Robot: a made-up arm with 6 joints.
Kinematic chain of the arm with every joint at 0, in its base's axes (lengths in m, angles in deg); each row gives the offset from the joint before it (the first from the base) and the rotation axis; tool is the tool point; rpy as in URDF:
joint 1: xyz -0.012 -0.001 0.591 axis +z
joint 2: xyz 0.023 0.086 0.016 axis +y
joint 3: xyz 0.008 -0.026 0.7 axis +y
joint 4: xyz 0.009 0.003 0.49 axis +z
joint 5: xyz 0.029 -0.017 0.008 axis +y
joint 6: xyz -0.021 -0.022 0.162 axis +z
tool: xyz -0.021 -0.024 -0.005 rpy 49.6 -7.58 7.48
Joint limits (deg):
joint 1: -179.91..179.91
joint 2: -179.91..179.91
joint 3: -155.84..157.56
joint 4: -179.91..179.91
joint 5: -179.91..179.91
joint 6: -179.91..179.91
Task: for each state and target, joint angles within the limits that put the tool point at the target. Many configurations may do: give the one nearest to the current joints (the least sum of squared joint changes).
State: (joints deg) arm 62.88 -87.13 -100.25 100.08 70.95 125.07
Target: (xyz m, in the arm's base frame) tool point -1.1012 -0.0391 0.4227
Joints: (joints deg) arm 14.61 -74.66 -63.07 90.16 63.99 122.55
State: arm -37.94 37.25 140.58 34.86 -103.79 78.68
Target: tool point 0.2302 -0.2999 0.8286
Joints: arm -41.81 20.23 151.40 38.55 -109.54 77.34
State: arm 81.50 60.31 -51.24 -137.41 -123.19 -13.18
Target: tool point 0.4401 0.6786 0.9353
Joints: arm 47.60 89.92 -73.97 -132.42 -141.58 -15.14
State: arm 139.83 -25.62 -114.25 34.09 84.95 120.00
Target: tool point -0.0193 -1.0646 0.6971
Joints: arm 96.97 -58.14 -81.01 37.10 72.53 119.15
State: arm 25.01 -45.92 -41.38 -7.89 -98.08 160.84
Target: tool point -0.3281 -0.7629 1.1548
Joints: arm 70.33 -32.55 -49.01 -0.87 -104.69 159.87
